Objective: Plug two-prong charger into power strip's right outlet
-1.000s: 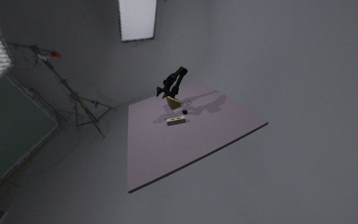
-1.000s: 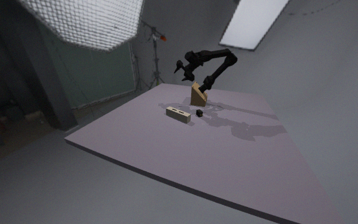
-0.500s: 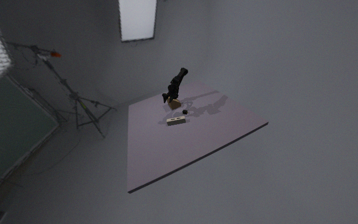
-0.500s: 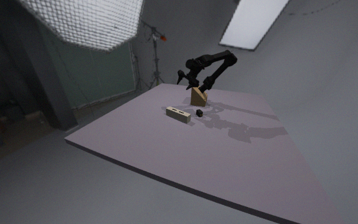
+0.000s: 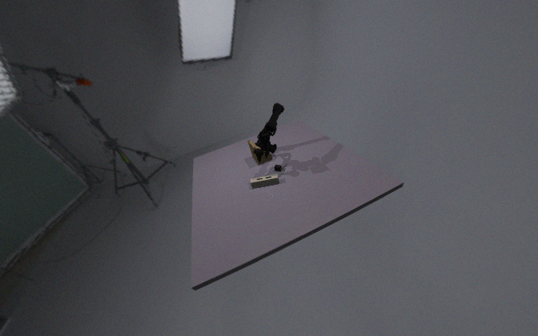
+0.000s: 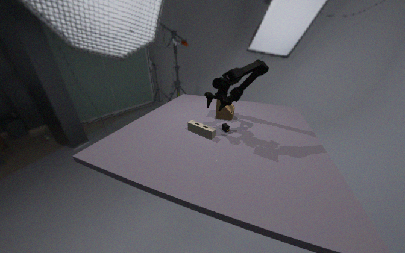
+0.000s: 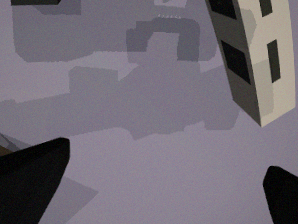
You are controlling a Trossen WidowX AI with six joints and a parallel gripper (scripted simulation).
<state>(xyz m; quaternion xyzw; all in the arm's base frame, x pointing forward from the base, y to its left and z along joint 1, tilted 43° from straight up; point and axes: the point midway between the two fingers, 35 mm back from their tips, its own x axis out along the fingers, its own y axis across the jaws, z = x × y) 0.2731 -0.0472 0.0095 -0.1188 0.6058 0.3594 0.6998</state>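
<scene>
Right now my gripper tip is 120 mm above the charger, 110 mm to the right of it and 20 mm short of it.
</scene>
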